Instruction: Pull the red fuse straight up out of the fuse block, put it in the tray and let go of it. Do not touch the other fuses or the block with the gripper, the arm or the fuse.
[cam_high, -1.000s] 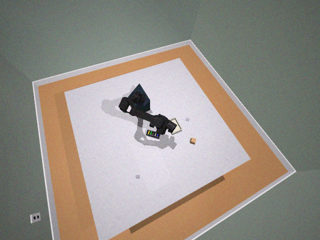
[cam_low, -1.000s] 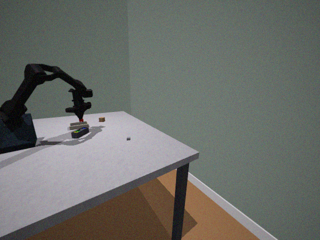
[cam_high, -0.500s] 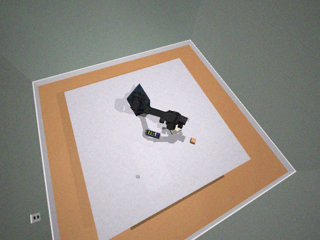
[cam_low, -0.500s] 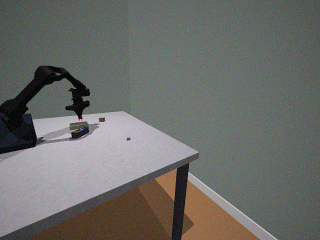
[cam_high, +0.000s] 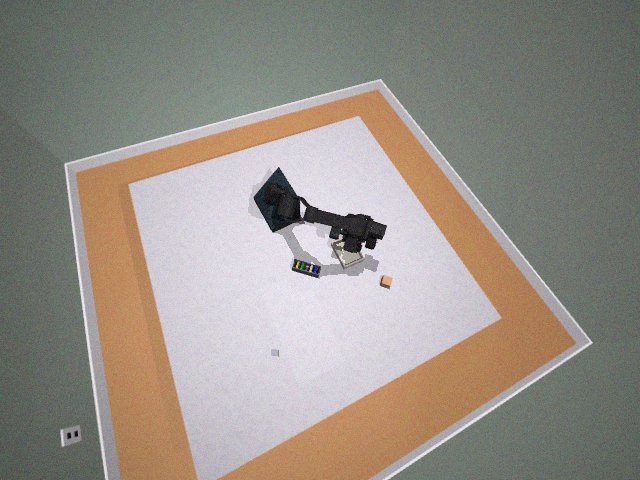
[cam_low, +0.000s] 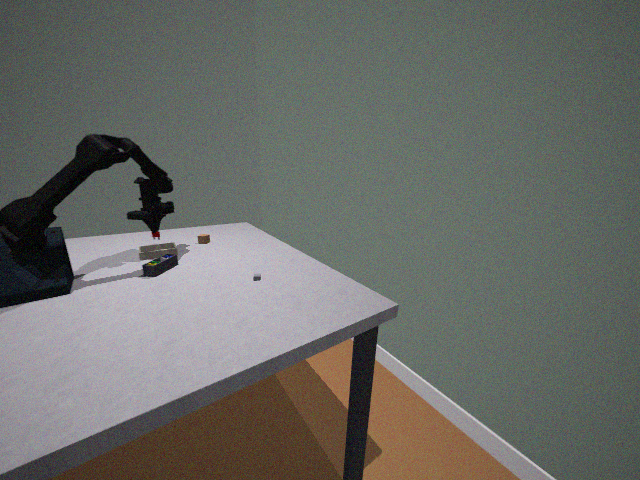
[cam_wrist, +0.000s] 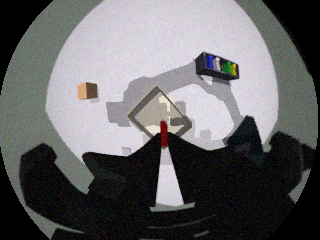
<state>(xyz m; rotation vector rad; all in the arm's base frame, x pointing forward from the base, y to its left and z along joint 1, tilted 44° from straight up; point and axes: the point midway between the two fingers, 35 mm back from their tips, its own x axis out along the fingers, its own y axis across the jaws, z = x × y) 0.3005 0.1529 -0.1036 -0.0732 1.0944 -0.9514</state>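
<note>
The cream tray lies 9 cm below my gripper tip. Also, from my gripper tip: red fuse: 1 cm below.
</note>
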